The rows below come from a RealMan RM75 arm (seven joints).
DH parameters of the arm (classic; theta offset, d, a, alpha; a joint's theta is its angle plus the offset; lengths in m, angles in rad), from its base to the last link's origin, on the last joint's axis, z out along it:
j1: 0 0.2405 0 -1.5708
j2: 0 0 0 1.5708
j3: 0 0.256 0 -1.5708
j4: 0 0 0 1.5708
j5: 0 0.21 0 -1.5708
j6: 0 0 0 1.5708
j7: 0 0.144 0 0
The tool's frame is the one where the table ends.
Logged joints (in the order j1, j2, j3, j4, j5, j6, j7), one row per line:
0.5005, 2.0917, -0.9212, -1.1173, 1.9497, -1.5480, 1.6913
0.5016, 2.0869, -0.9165, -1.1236, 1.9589, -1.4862, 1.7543
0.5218, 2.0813, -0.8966, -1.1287, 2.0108, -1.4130, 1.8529
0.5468, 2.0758, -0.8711, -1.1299, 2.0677, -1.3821, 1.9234
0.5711, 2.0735, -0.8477, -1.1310, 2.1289, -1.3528, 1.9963
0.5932, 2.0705, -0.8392, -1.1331, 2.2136, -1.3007, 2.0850
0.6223, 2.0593, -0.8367, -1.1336, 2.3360, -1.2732, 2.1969
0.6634, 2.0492, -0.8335, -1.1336, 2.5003, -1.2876, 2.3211
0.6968, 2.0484, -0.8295, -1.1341, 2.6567, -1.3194, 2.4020
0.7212, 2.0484, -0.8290, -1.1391, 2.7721, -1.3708, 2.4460
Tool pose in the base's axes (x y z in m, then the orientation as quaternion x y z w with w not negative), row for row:
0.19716, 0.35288, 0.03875, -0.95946, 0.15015, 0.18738, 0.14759
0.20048, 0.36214, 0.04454, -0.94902, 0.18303, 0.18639, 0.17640
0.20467, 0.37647, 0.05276, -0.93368, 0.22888, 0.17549, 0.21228
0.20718, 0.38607, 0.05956, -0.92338, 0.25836, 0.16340, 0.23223
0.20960, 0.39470, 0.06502, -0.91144, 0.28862, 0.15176, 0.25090
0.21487, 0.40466, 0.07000, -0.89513, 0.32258, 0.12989, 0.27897
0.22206, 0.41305, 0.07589, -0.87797, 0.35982, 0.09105, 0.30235
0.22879, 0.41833, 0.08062, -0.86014, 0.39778, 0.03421, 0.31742
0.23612, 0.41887, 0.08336, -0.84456, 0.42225, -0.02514, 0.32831
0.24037, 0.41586, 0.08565, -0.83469, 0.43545, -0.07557, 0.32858
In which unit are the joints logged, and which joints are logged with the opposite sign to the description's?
The joints are logged in radians. Opposite sign: j5.
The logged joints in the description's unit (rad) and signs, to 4 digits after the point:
0.5005, 2.0917, -0.9212, -1.1173, -1.9497, -1.5480, 1.6913
0.5016, 2.0869, -0.9165, -1.1236, -1.9589, -1.4862, 1.7543
0.5218, 2.0813, -0.8966, -1.1287, -2.0108, -1.4130, 1.8529
0.5468, 2.0758, -0.8711, -1.1299, -2.0677, -1.3821, 1.9234
0.5711, 2.0735, -0.8477, -1.1310, -2.1289, -1.3528, 1.9963
0.5932, 2.0705, -0.8392, -1.1331, -2.2136, -1.3007, 2.0850
0.6223, 2.0593, -0.8367, -1.1336, -2.3360, -1.2732, 2.1969
0.6634, 2.0492, -0.8335, -1.1336, -2.5003, -1.2876, 2.3211
0.6968, 2.0484, -0.8295, -1.1341, -2.6567, -1.3194, 2.4020
0.7212, 2.0484, -0.8290, -1.1391, -2.7721, -1.3708, 2.4460

